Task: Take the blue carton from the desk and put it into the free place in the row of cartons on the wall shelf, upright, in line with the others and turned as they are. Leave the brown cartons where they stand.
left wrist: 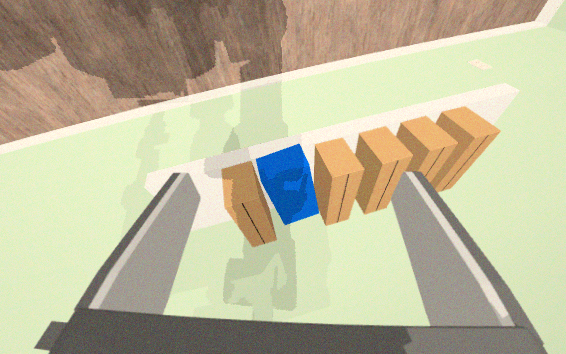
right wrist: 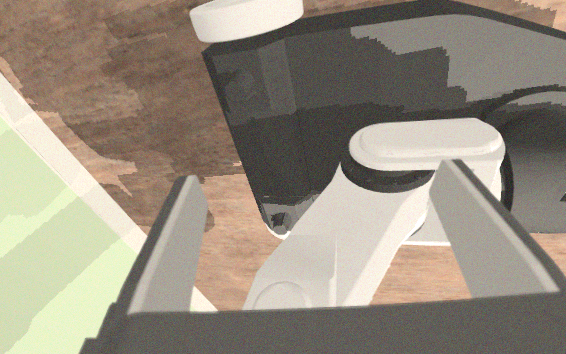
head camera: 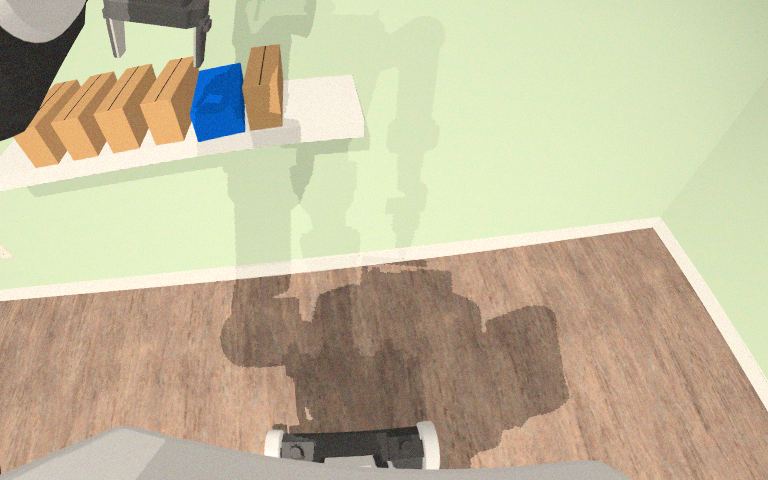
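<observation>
The blue carton (head camera: 218,107) (left wrist: 290,185) stands between brown cartons on the white wall shelf (head camera: 328,107) (left wrist: 212,200). Its front is roughly in line with theirs, but it looks lower and wider than they do, as if lying on its side. One brown carton (head camera: 263,84) (left wrist: 247,200) is beside it at the right in the head view; several others are at the left. I cannot tell whether they touch it. My left gripper (head camera: 158,60) (left wrist: 292,185) is open and empty, above and clear of the row. My right gripper (right wrist: 317,183) is open and empty, away from the shelf.
The green wall (head camera: 509,124) is behind the shelf, with the wooden floor (head camera: 623,339) below. In the right wrist view, my dark wheeled base (right wrist: 280,140) and a white arm or torso link (right wrist: 320,240) lie beyond the right fingers. The desk does not show.
</observation>
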